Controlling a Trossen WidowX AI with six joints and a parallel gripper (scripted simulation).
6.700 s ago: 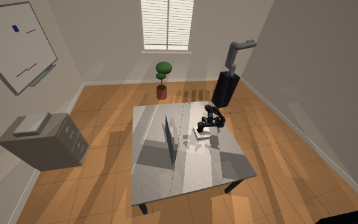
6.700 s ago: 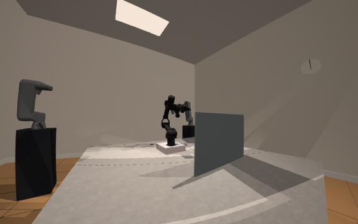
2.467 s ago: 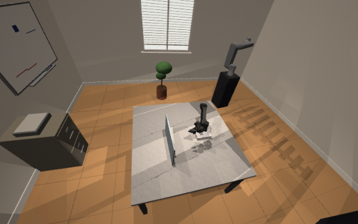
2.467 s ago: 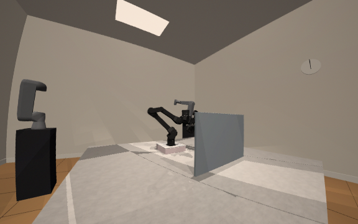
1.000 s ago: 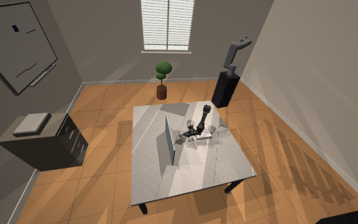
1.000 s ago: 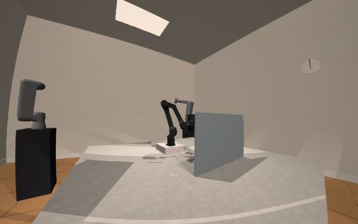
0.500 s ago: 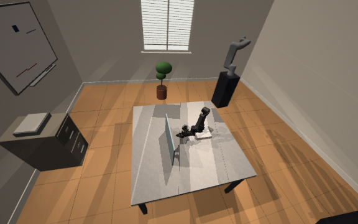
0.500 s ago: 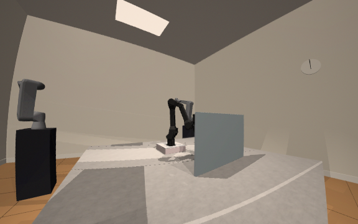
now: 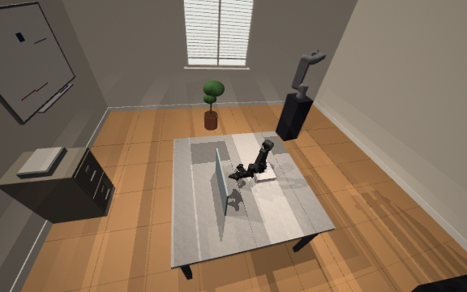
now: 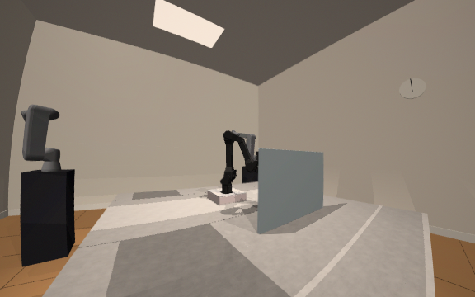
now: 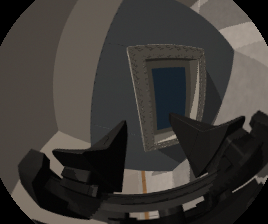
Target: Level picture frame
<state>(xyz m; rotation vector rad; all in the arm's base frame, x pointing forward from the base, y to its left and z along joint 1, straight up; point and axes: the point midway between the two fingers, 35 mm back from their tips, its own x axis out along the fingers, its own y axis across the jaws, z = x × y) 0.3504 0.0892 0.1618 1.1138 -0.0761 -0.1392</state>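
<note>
The picture frame lies 50 mm below my gripper tip, 40 mm ahead of it and 30 mm to the right of it. The rest, counted from my gripper tip: grey wall panel: 60 mm below, 50 mm ahead, 20 mm to the right.
</note>
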